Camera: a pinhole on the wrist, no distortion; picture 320 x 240 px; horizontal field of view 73.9 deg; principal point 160.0 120.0 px. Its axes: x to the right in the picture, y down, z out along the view. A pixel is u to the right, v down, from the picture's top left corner.
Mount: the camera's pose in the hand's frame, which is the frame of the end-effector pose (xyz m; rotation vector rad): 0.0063 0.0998 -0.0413 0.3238 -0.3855 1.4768
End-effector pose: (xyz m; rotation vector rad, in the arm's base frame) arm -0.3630 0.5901 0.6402 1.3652 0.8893 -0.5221
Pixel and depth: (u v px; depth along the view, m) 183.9 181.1 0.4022
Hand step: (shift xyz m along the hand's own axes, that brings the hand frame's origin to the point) -0.1277 -0.0281 0.3367
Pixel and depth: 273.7 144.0 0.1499
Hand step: -0.0142 0.1070 0.1281
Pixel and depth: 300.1 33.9 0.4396
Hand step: 0.1760 0.1536 0.4851
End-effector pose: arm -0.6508 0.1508 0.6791 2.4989 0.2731 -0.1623
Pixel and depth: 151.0 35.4 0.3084
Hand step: 0.1117 -0.0560 0.2325
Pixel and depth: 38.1 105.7 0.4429
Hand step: -0.0008 -0.3241 0.2446
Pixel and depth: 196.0 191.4 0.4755
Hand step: -0.1736 -0.0255 0.4169
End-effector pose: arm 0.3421 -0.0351 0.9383 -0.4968 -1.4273 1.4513
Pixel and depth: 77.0 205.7 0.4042
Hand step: -0.1858 -0.2073 0.2478
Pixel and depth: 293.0 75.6 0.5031
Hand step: 0.1012 0.1533 0.5513
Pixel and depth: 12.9 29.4 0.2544
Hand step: 0.0916 -0.1771 0.1118
